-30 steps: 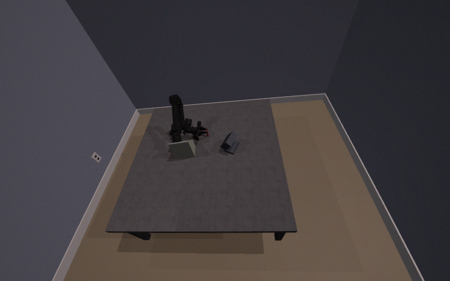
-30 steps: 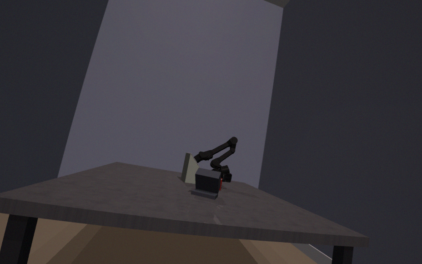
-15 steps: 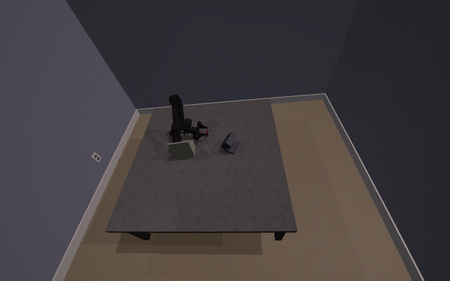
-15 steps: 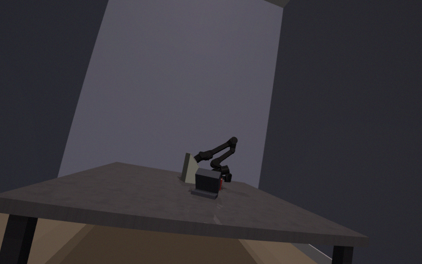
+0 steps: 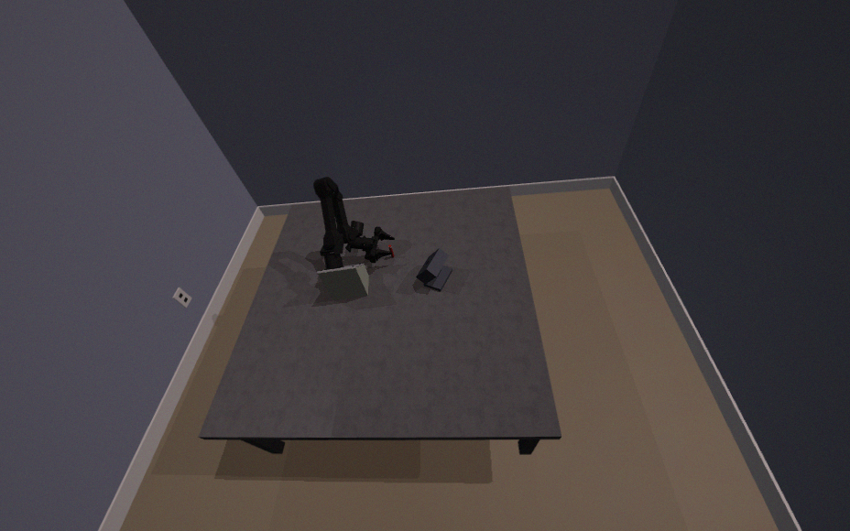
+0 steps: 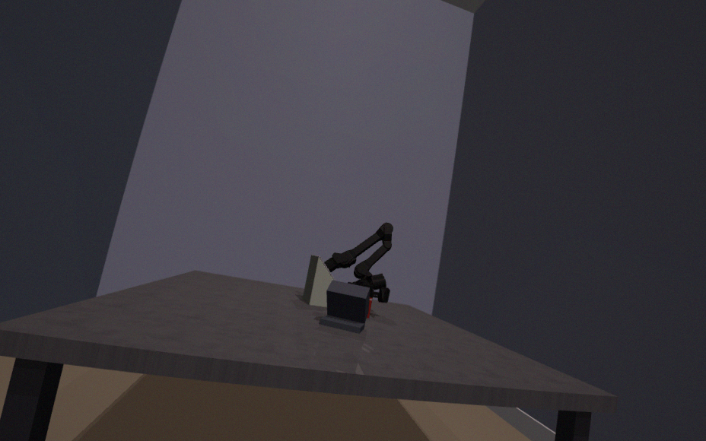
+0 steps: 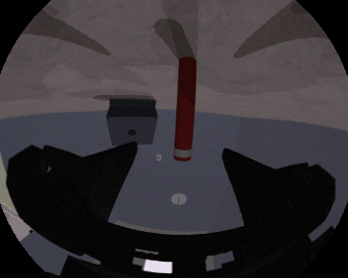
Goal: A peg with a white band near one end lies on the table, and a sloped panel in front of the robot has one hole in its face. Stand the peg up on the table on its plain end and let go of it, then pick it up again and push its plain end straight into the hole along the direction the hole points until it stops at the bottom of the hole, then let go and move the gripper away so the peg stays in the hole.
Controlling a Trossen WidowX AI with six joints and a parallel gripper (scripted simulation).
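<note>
The red peg is 2 cm behind my gripper tip and 2 cm below it. The rest, counted from my gripper tip: panel (19 cm ahead, 14 cm to the right).
</note>
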